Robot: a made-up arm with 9 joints. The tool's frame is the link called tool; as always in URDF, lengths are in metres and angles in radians. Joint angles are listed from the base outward.
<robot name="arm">
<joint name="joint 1" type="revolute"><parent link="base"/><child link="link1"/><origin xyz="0.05 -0.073 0.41"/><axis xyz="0.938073 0.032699 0.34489"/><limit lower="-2.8" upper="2.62"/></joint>
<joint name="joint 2" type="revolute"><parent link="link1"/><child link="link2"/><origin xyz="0.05 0.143 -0.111"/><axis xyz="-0.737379 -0.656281 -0.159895"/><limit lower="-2.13" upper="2.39"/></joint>
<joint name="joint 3" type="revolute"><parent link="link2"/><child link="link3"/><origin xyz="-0.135 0.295 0.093"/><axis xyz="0.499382 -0.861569 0.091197"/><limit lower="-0.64" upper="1.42"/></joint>
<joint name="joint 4" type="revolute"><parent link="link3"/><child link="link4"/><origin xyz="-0.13 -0.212 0.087"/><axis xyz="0 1 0"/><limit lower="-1.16" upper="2.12"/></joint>
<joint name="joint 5" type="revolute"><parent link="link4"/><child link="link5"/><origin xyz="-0.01 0.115 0.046"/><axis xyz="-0.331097 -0.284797 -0.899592"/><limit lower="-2.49" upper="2.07"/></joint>
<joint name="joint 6" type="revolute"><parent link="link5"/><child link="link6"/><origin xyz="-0.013 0.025 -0.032"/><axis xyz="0 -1 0"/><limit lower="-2.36" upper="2.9"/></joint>
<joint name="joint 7" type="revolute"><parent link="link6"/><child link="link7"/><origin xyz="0.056 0.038 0.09"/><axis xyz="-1 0 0"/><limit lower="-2.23" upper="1.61"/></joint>
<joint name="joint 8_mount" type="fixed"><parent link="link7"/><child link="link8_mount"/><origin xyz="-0.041 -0.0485 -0.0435"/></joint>
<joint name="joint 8" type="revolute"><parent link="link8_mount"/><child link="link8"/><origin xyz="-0.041 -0.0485 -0.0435"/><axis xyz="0 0 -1"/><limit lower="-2.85" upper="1.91"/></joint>
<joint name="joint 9" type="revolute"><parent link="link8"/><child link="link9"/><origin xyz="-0.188 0.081 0.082"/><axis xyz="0.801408 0.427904 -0.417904"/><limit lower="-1.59" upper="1.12"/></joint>
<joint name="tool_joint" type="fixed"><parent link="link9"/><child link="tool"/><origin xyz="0.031 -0.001 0" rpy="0.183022 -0.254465 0.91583"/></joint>
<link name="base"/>
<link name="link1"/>
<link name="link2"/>
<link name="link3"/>
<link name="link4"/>
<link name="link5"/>
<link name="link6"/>
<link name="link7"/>
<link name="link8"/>
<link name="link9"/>
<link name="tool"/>
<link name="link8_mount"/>
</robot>
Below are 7 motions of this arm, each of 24 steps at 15 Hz.
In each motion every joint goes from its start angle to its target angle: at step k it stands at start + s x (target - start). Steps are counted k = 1, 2, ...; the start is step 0. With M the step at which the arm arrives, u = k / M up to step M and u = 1 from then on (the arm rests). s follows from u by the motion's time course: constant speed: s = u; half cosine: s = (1 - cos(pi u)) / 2; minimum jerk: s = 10 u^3 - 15 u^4 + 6 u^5.
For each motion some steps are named. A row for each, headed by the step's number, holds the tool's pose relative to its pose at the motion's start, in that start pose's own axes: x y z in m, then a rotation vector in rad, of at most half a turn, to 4 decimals.
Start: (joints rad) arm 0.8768 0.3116 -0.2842 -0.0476 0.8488 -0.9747 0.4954 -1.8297 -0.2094
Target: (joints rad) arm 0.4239 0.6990 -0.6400 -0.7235 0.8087 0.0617 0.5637 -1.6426 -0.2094
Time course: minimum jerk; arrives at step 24
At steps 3, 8, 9, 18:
3: 0.0093 -0.0039 -0.0051 -0.0119 0.0233 -0.0235
8: 0.1100 -0.0727 -0.0782 -0.1461 0.3097 -0.3096
9: 0.1373 -0.1042 -0.1072 -0.1877 0.4085 -0.4065
18: 0.1219 -0.5082 -0.4029 -0.5063 1.4312 -1.2765

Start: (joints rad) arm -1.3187 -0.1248 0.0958 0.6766 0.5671 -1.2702 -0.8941 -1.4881 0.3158
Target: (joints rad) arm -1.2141 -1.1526 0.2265 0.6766 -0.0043 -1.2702 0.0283 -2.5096 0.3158
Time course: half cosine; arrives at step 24
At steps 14, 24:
14: 0.1294 0.0088 0.3788 1.6167 0.0773 0.2150
24: 0.1633 -0.1330 0.3968 2.5162 -0.3530 0.6280

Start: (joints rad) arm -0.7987 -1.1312 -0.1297 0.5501 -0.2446 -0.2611 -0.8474 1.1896 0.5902
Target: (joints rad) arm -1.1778 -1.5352 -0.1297 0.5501 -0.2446 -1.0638 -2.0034 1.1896 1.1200
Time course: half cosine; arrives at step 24
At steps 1, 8, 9, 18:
1: 0.0004 0.0011 0.0003 0.0034 0.0006 -0.0079
8: 0.0323 0.0569 0.0159 0.1911 -0.0011 -0.4686
9: 0.0415 0.0683 0.0198 0.2330 -0.0113 -0.5803
18: 0.1366 0.1275 0.0587 0.5474 -0.2830 -1.6155

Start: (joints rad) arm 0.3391 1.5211 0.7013 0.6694 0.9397 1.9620 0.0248 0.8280 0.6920
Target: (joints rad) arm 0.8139 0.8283 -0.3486 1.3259 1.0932 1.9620 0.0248 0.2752 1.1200
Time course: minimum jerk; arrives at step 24
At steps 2, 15, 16, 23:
2: 0.0015 -0.0011 -0.0012 0.0032 0.0116 -0.0019
15: 0.1925 -0.3410 -0.2203 0.7351 1.3044 -0.8778
16: 0.1930 -0.3917 -0.2431 0.8310 1.3690 -1.0025
23: 0.1542 -0.5652 -0.3061 1.1791 1.4887 -1.4227

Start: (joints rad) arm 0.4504 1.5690 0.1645 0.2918 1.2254 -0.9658 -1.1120 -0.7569 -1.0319
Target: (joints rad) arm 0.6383 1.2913 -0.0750 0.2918 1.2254 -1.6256 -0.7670 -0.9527 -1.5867
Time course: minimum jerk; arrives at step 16
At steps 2, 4, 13, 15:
2: 0.0046 -0.0044 0.0036 0.0075 0.0141 -0.0003
4: 0.0292 -0.0293 0.0220 0.0508 0.0886 0.0001
13: 0.2194 -0.3535 0.0924 0.6149 0.5535 0.1151
15: 0.2257 -0.3737 0.0903 0.6501 0.5638 0.1233

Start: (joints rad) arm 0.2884 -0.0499 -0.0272 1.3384 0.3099 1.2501 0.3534 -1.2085 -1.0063
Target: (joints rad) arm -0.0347 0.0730 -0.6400 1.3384 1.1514 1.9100 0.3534 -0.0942 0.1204
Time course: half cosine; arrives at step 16
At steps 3, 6, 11, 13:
3: 0.0221 -0.0391 0.0053 0.1723 0.0806 -0.0699
6: 0.0781 -0.1285 -0.0152 0.5209 0.3324 -0.2642
11: 0.1372 -0.2132 -0.1399 0.6904 0.8223 -0.6207
13: 0.1335 -0.2184 -0.1789 0.6286 0.8852 -0.6929

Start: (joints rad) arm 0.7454 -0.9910 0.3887 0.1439 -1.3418 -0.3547 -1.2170 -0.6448 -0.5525
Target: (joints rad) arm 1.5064 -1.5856 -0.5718 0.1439 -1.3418 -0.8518 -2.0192 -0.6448 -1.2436
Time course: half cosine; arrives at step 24
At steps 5, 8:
5: 0.0685 0.0093 0.0118 -0.0111 -0.1942 -0.0604
8: 0.1619 0.0205 0.0560 -0.0040 -0.4466 -0.1868

